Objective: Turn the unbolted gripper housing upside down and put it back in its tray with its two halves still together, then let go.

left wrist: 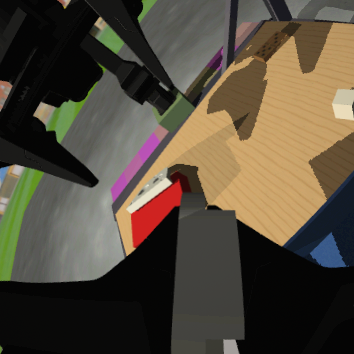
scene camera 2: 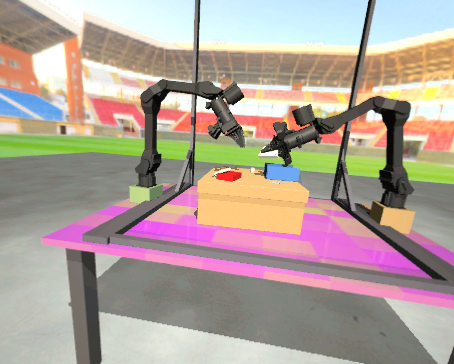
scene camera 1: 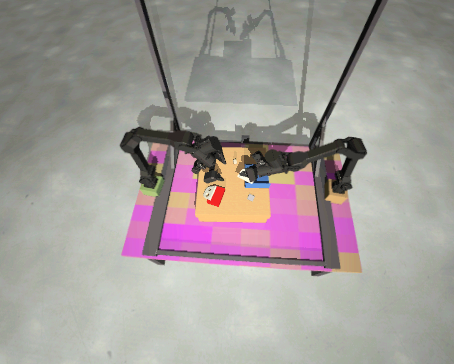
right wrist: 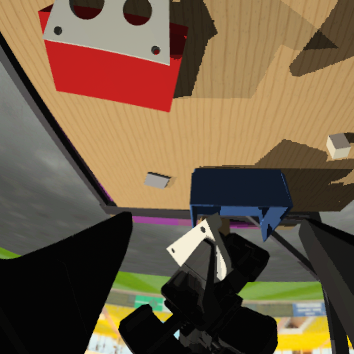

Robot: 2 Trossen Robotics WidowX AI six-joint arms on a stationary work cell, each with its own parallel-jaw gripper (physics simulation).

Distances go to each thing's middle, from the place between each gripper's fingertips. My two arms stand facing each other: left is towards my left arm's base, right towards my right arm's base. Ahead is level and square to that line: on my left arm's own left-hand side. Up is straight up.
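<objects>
My right hand: 11 cm above the red housing half [right wrist: 76, 69], 4 cm to the left of it, 7 cm short of it. Counted from my right hand: blue tray [right wrist: 264, 193], 9 cm below, 16 cm to the left, 4 cm behind; wooden block [scene camera 2: 252, 202], 20 cm below, 4 cm to the left, 3 cm behind; green arm base [left wrist: 181, 107], 24 cm below, 42 cm to the right, 4 cm behind.
My left gripper: 7 cm above the blue tray, 9 cm to the right of it, 3 cm past it. Counted from my left hand: red housing half, 9 cm below, 11 cm to the right, 8 cm ahead; wooden block, 18 cm below, 3 cm to the right, 3 cm behind; green arm base, 22 cm below, 49 cm to the right, 4 cm behind.
</objects>
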